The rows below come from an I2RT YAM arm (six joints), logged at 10 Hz.
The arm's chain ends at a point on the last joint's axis. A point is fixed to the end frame.
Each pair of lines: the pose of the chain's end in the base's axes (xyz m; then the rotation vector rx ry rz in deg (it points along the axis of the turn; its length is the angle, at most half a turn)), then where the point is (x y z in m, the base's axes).
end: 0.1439 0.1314 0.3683 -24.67 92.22 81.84
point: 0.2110 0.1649 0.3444
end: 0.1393 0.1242 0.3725 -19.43 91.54 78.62
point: 0.2092 0.1517 0.3490
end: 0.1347 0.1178 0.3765 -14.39 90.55 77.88
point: 0.2058 0.1418 0.3528
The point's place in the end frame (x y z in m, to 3 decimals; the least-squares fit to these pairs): -0.006 -0.056 0.055
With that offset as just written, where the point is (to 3 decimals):
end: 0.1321 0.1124 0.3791 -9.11 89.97 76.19
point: 0.204 0.132 0.355
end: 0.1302 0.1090 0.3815 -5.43 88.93 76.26
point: 0.203 0.126 0.357
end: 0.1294 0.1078 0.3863 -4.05 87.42 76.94
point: 0.202 0.125 0.362
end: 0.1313 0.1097 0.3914 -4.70 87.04 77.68
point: 0.204 0.128 0.368
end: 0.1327 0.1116 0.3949 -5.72 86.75 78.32
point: 0.205 0.131 0.372
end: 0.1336 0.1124 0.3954 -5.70 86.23 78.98
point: 0.206 0.133 0.373
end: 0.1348 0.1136 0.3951 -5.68 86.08 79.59
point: 0.207 0.134 0.373
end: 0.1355 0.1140 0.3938 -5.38 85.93 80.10
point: 0.208 0.135 0.371
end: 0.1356 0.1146 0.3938 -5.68 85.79 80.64
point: 0.208 0.136 0.371
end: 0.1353 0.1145 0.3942 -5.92 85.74 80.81
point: 0.208 0.137 0.372
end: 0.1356 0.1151 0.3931 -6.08 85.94 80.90
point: 0.208 0.137 0.371
